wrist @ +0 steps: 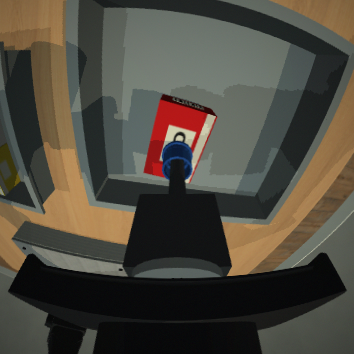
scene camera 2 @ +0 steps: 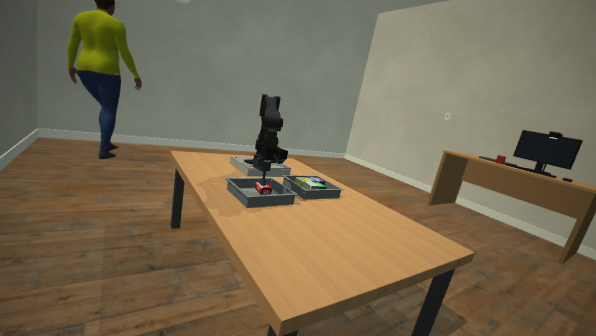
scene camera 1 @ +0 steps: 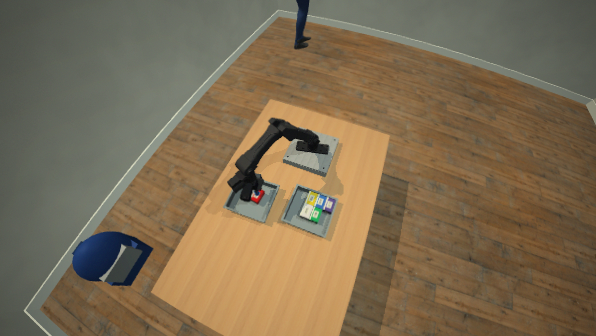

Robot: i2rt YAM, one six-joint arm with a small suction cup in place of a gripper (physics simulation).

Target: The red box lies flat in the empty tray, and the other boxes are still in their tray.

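Where they show: hand at its tool point: (wrist: pixel 176 149) (scene camera 2: pixel 262 186) (scene camera 1: pixel 257 194); arm's base at its link origin: (scene camera 1: pixel 312 148).
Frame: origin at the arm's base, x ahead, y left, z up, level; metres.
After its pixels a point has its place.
Note:
The red box (scene camera 1: pixel 257 196) @(x 0.376, y -0.247, z 0.004 m) (scene camera 2: pixel 263 188) @(x 0.396, y -0.278, z -0.001 m) (wrist: pixel 177 114) @(x 0.396, y -0.254, z 0.003 m) is flat and low inside the left grey tray (scene camera 1: pixel 260 211) @(x 0.442, y -0.219, z -0.043 m) (scene camera 2: pixel 267 199) @(x 0.481, y -0.320, z -0.014 m) (wrist: pixel 197 53) @(x 0.448, y -0.273, z -0.043 m), near its wall on the arm's side. I cannot tell whether it rests on the tray floor. My blue suction cup (scene camera 1: pixel 252 193) @(x 0.358, y -0.253, z -0.008 m) (scene camera 2: pixel 263 180) (wrist: pixel 177 158) @(x 0.358, y -0.253, z -0.008 m) presses on the box's top face and holds it. The right grey tray (scene camera 1: pixel 293 209) @(x 0.396, y -0.042, z -0.042 m) (scene camera 2: pixel 317 193) @(x 0.488, y -0.010, z -0.016 m) (wrist: pixel 21 116) @(x 0.401, y -0.069, z -0.019 m) holds several other coloured boxes (scene camera 1: pixel 315 206) @(x 0.371, y 0.074, z -0.003 m) (scene camera 2: pixel 310 182) @(x 0.389, y 0.040, z 0.002 m) packed together. A yellow box (wrist: pixel 6 172) @(x 0.317, y 0.022, z -0.023 m) shows at the left edge of the wrist view.
The arm's grey base plate (scene camera 1: pixel 310 161) @(x 0.101, y 0.004, z 0.004 m) (scene camera 2: pixel 249 169) @(x 0.113, y -0.158, z -0.006 m) sits behind the trays on the wooden table (scene camera 1: pixel 249 271) @(x 0.755, y -0.195, z -0.045 m) (scene camera 2: pixel 325 251) @(x 0.834, y -0.355, z -0.046 m). A person (scene camera 2: pixel 101 63) (scene camera 1: pixel 301 21) walks at the far side of the room. A blue seat (scene camera 1: pixel 107 259) stands off the table's left corner. A desk with a monitor (scene camera 2: pixel 521 179) stands at the right wall.

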